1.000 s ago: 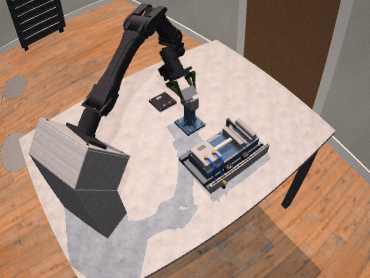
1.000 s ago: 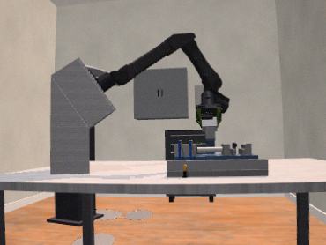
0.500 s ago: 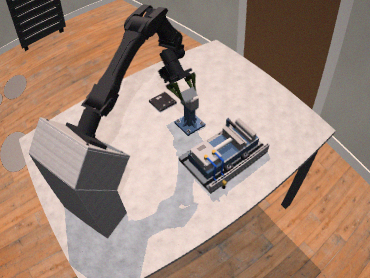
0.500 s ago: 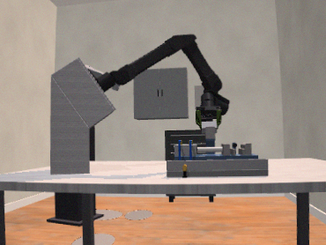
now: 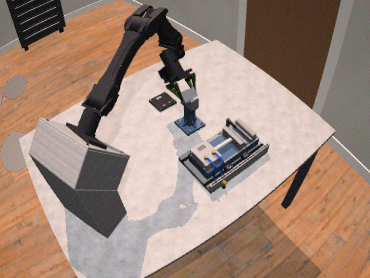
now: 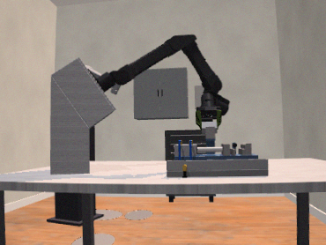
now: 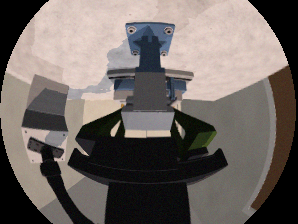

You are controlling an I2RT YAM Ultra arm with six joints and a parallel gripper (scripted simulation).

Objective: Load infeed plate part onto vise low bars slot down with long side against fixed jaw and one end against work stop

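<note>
My gripper is now 10 mm to the right of the grey part and 10 mm above it. The rest, counted from my hand: dark infeed plate: 60 mm behind, 170 mm to the left, 160 mm below; moving jaw: 100 mm ahead, 190 mm to the right, 80 mm below; air cylinder rod: 50 mm ahead, 210 mm to the right, 80 mm below.
</note>
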